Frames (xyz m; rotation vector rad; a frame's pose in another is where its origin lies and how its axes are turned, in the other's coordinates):
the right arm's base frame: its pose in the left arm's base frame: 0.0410 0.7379 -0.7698 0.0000 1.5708 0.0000
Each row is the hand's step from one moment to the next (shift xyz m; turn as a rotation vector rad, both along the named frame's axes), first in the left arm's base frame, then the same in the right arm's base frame.
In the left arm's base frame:
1: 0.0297 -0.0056 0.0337 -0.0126 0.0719 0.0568
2: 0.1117 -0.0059 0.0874 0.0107 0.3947 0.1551
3: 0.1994 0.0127 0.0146 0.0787 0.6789 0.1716
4: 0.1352 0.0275 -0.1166 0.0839 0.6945 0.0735
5: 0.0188 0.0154 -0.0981 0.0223 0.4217 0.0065
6: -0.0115 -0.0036 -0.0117 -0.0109 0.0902 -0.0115
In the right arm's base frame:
1: -0.0337 -0.0056 0.0297 -0.0568 0.0719 -0.0126
2: -0.0874 -0.0059 0.1117 -0.1551 0.3947 0.0107
3: -0.0146 0.0127 0.1994 -0.1716 0.6789 0.0787
4: 0.1166 0.0275 0.1352 -0.0735 0.6945 0.0839
5: 0.0981 0.0154 0.0188 -0.0065 0.4217 0.0223
6: 0.0117 -0.0036 -0.0115 0.0115 0.0902 -0.0109

